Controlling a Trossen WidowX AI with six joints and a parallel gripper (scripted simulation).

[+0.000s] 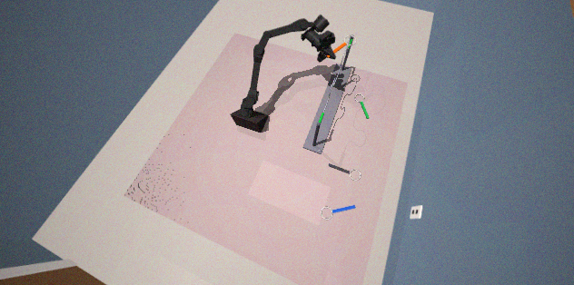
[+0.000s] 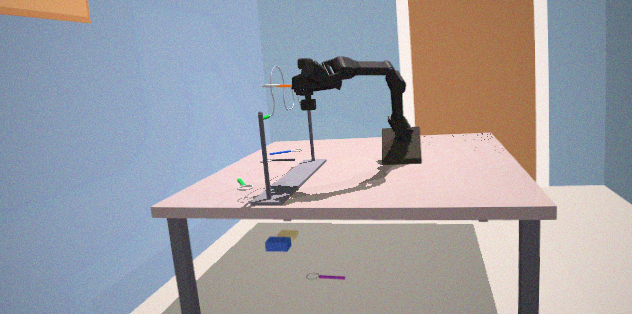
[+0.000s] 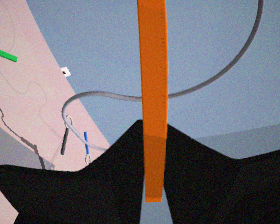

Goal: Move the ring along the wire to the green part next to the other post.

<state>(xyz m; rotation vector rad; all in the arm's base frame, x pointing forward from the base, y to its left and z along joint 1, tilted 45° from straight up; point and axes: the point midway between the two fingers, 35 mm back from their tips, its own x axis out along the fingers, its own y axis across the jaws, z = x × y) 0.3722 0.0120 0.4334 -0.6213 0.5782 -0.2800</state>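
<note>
The orange-handled ring lies 8 cm to the left of my gripper tip, 2 cm ahead of it and 1 cm above it. From my gripper tip the other things lie so: green-handled ring 37 cm below, 23 cm ahead, 1 cm to the left; dark-handled ring 44 cm to the right, 37 cm below, 21 cm ahead; blue-handled ring 65 cm to the right, 37 cm below, 18 cm ahead.
</note>
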